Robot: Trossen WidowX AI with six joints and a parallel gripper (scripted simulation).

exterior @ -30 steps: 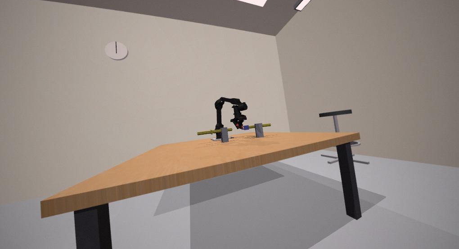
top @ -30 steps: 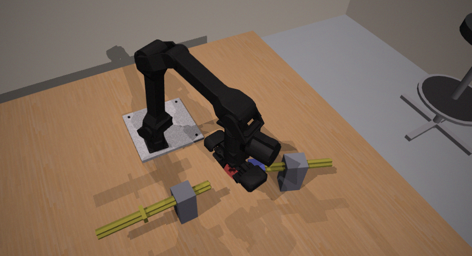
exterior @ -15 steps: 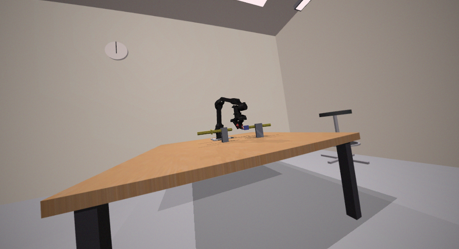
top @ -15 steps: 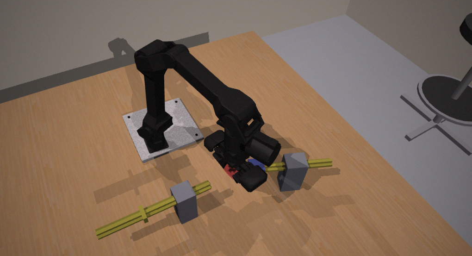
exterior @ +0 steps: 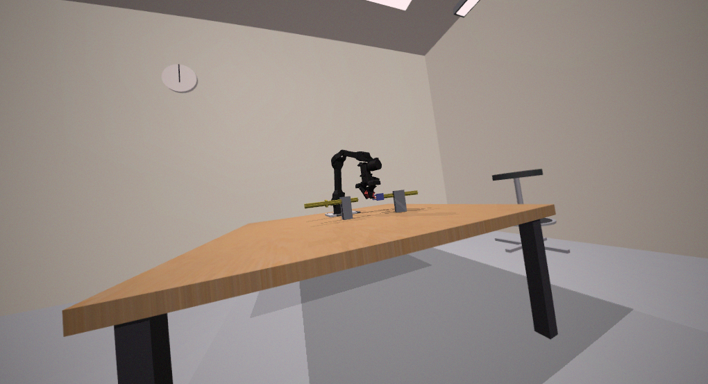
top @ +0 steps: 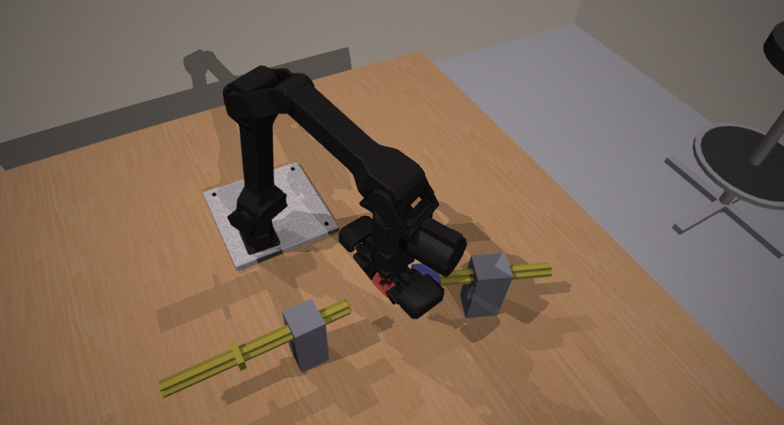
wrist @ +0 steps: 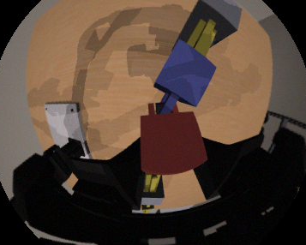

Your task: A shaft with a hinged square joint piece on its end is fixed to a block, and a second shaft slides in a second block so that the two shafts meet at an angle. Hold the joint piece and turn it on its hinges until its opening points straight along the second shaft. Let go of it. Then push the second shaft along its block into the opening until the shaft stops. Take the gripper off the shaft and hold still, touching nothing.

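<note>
The red joint piece is 30 mm above my gripper tip and 10 mm to the left of it.
</note>
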